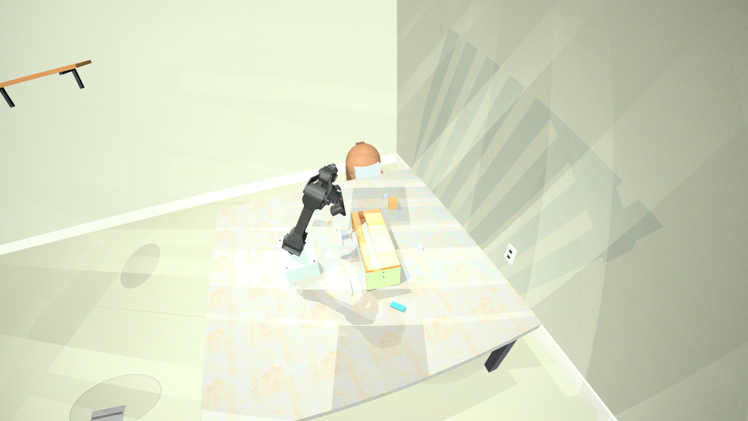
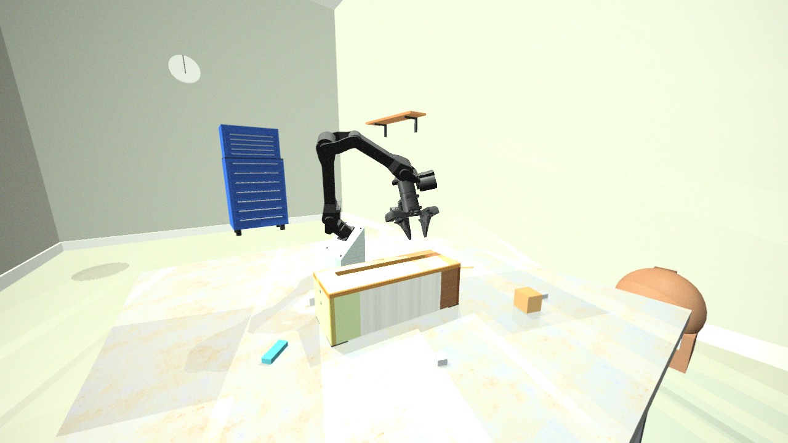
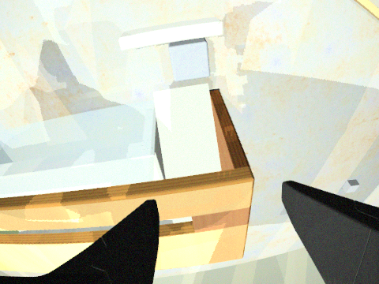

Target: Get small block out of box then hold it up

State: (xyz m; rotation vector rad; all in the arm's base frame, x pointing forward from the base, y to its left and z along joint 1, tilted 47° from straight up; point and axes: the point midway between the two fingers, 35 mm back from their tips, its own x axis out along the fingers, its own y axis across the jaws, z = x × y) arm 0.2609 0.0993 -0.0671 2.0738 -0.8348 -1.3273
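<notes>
My gripper tip is now 10 mm past the grey block and 150 mm above it. Round my gripper tip: thin wooden stick: 10 mm behind, 210 mm to the left, 160 mm below; then orange cube: 320 mm ahead, 130 mm to the left, 140 mm below.
</notes>
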